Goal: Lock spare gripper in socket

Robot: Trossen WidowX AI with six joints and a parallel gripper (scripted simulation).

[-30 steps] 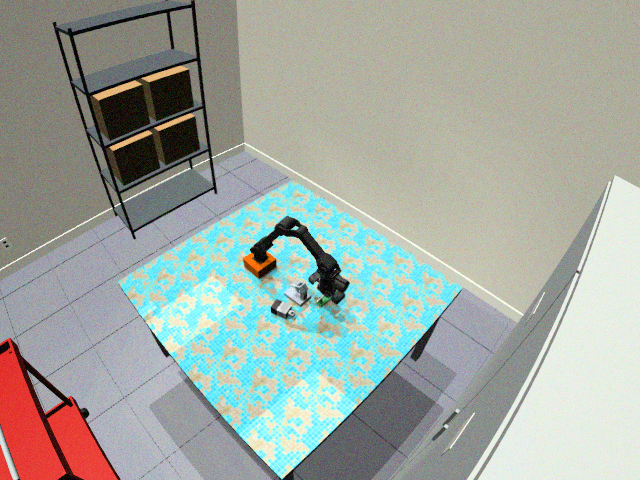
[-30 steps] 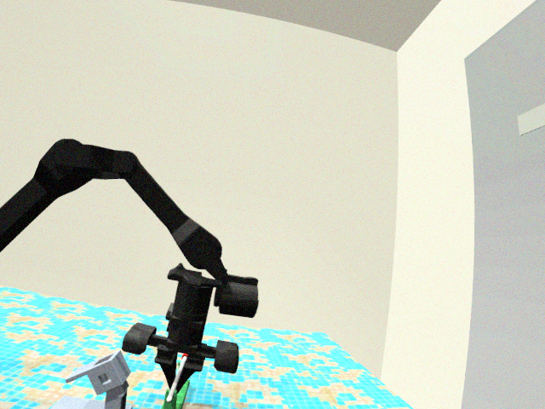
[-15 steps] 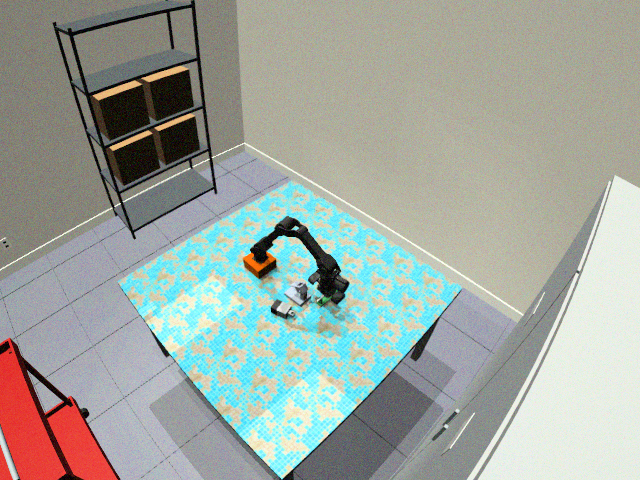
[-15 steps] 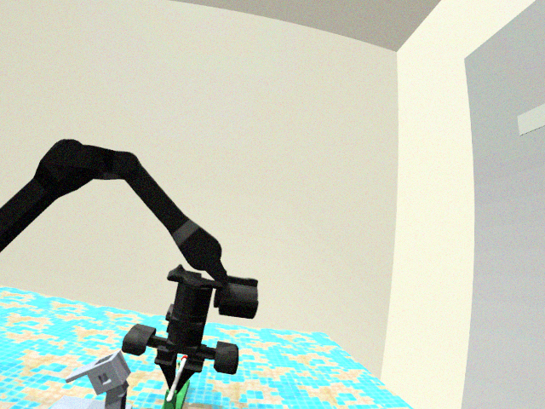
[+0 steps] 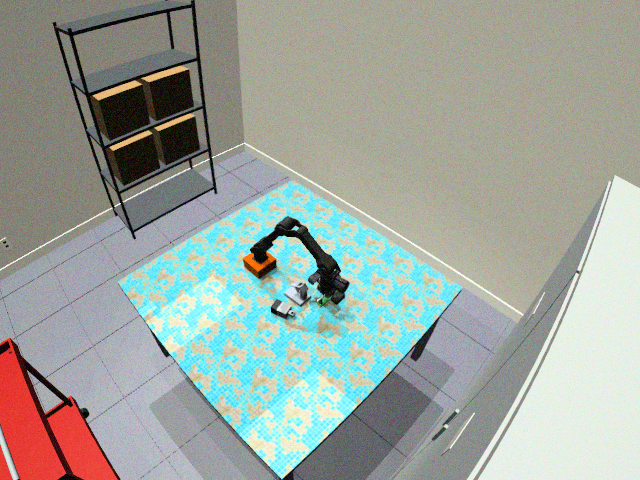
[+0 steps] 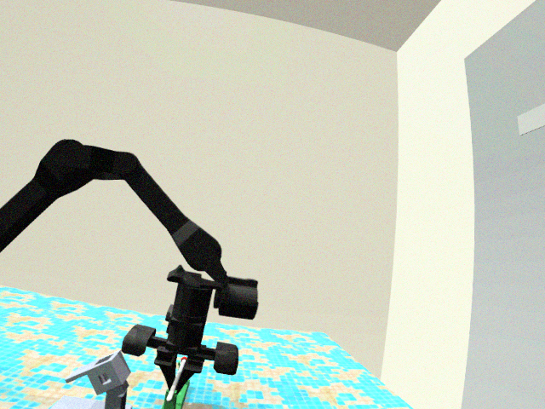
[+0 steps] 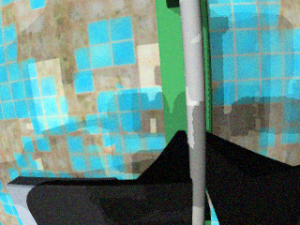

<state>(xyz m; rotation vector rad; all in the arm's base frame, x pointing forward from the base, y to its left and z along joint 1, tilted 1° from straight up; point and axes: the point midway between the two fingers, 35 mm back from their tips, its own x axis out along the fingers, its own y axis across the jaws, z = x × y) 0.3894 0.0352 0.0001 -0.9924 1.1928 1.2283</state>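
Now: gripper tip 2 cm to the right of the green rest. Also, from my gripper tip: grey mount: 11 cm behind, 7 cm to the right, 3 cm above; then spare gripper: 10 cm behind, 19 cm to the right.
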